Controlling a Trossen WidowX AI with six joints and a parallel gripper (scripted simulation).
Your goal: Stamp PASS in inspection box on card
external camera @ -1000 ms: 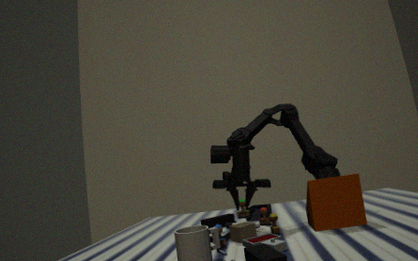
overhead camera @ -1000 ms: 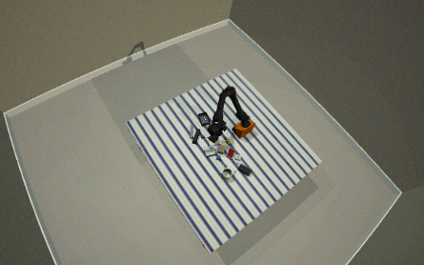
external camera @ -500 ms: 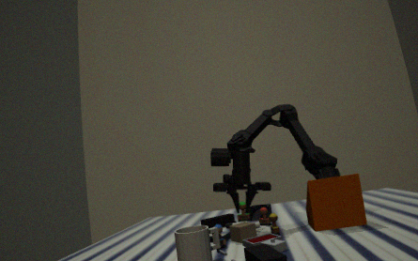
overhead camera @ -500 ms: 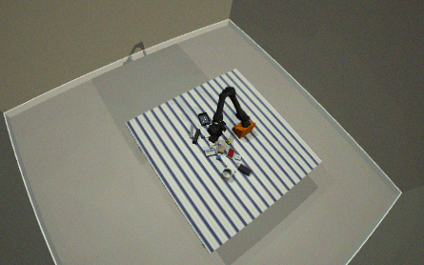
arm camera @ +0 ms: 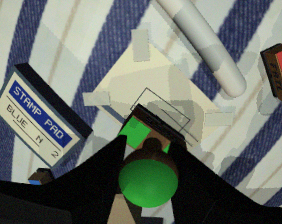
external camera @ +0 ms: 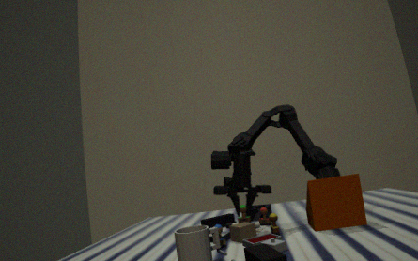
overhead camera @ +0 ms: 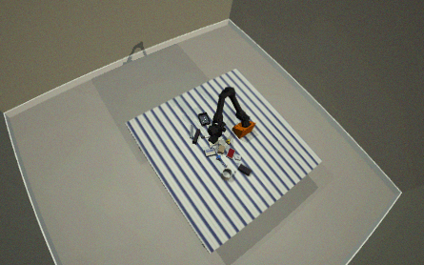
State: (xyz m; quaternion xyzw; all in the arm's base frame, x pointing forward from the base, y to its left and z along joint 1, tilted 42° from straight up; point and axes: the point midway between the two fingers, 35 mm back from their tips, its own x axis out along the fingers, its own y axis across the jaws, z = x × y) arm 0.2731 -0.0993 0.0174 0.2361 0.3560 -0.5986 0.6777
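Now: the white card 6 cm below my gripper tip. The rest, counted from my gripper tip: tan block: 1 cm ahead, 9 cm to the left, 3 cm below; red-knobbed stamp: 8 cm behind, 7 cm to the right, 3 cm below; stamp with green knob: 1 cm below.
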